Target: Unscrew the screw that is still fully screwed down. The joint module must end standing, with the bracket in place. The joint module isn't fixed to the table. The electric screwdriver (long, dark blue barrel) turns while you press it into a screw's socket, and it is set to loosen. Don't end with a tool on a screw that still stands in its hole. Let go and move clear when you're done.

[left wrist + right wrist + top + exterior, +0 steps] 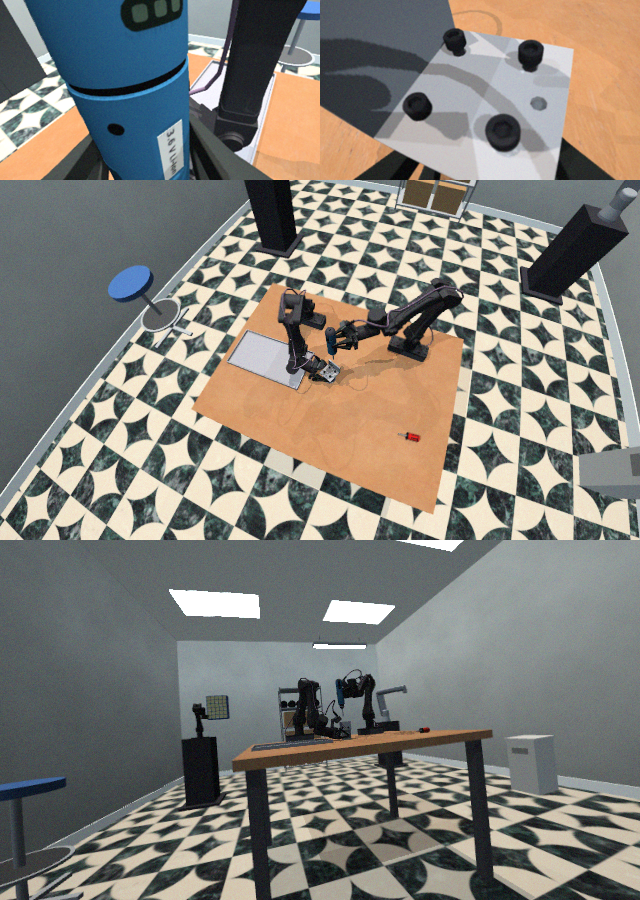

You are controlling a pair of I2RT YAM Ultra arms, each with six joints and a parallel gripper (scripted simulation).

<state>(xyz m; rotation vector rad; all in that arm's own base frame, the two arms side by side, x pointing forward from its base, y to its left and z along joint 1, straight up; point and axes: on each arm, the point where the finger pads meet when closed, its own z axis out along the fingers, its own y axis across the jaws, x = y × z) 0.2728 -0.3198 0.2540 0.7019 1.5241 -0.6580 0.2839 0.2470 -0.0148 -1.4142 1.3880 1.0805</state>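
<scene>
Now: right hand right at the round joint module. The rest, counted from my right hand: grey mat (1 cm ahead, 33 cm to the right, 2 cm below); then grey bracket (5 cm above); then screw (1 cm ahead, 2 cm to the right, 5 cm above).
</scene>
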